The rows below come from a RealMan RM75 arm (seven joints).
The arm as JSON. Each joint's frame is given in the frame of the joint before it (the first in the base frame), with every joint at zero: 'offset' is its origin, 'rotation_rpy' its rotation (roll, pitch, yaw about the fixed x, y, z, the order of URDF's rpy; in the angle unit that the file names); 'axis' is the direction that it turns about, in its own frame. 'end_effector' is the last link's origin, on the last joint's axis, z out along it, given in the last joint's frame.
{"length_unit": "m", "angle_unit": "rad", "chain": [
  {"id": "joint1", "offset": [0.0, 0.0, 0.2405], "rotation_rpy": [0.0, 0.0, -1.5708], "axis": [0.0, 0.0, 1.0]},
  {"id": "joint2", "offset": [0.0, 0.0, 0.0], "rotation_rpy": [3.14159, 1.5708, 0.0], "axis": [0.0, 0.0, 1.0]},
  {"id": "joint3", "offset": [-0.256, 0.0, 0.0], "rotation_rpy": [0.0, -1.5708, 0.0], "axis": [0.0, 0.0, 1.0]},
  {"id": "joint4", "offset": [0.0, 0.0, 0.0], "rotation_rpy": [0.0, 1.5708, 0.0], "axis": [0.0, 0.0, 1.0]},
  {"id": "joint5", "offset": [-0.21, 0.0, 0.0], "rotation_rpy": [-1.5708, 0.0, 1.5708], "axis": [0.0, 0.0, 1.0]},
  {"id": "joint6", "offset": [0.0, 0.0, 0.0], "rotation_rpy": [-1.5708, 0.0, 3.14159], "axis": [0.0, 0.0, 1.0]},
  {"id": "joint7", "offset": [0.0, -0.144, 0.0], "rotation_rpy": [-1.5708, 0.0, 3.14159], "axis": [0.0, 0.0, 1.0]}
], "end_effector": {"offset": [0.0, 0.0, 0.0], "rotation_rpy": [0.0, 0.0, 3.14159]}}
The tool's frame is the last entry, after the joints.
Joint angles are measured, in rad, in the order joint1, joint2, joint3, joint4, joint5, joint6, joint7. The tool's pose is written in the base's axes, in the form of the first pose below.
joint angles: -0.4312 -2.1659 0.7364 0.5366 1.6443 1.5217 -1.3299
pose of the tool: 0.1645 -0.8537 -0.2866 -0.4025 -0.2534 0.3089 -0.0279
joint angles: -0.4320 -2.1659 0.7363 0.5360 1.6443 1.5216 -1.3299
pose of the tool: 0.1642 -0.8537 -0.2866 -0.4026 -0.2532 0.3090 -0.0280
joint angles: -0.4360 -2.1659 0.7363 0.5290 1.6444 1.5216 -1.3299
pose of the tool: 0.1617 -0.8534 -0.2877 -0.4034 -0.2523 0.3092 -0.0292
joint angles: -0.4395 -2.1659 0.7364 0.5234 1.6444 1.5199 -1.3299
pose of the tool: 0.1603 -0.8531 -0.2889 -0.4037 -0.2517 0.3096 -0.0302
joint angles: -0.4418 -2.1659 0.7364 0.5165 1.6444 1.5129 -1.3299
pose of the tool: 0.1608 -0.8524 -0.2923 -0.4027 -0.2522 0.3100 -0.0316
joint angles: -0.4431 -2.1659 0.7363 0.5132 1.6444 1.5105 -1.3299
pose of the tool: 0.1607 -0.8520 -0.2936 -0.4025 -0.2522 0.3102 -0.0322
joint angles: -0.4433 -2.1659 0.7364 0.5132 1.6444 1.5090 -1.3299
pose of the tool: 0.1612 -0.8520 -0.2938 -0.4022 -0.2523 0.3104 -0.0323
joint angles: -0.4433 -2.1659 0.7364 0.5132 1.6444 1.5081 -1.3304
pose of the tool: 0.1614 -0.8519 -0.2942 -0.4020 -0.2524 0.3105 -0.0323
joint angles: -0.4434 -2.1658 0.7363 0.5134 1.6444 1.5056 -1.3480
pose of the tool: 0.1589 -0.8493 -0.3021 -0.4028 -0.2526 0.3108 -0.0322
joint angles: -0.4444 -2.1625 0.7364 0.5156 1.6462 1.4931 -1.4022
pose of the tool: 0.1538 -0.8417 -0.3259 -0.4022 -0.2544 0.3127 -0.0311
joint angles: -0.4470 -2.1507 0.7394 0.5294 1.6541 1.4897 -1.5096
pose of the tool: 0.1377 -0.8297 -0.3628 -0.4012 -0.2562 0.3159 -0.0257
